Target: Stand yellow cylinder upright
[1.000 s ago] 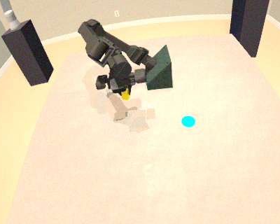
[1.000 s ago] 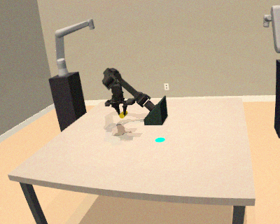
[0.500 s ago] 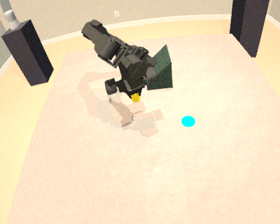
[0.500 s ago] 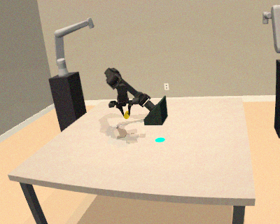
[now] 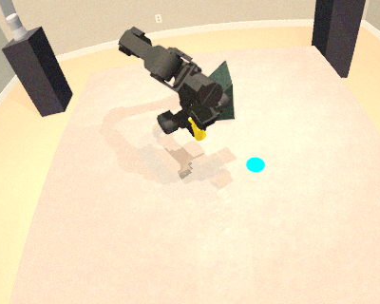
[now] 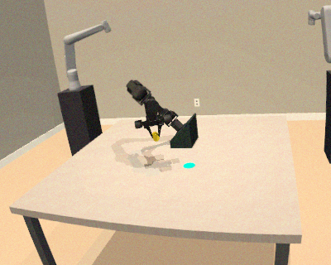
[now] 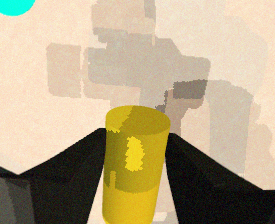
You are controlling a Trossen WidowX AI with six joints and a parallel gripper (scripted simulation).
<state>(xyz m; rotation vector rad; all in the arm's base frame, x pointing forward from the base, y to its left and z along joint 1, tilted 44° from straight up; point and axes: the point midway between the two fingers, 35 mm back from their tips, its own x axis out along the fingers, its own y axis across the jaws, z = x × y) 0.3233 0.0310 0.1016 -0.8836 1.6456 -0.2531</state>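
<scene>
The cyan circle lies 160 mm to the left of my gripper tip, 150 mm below it and 20 mm ahead of it. Round my gripper tip: yellow cylinder (20 mm behind, 10 mm to the right).
</scene>
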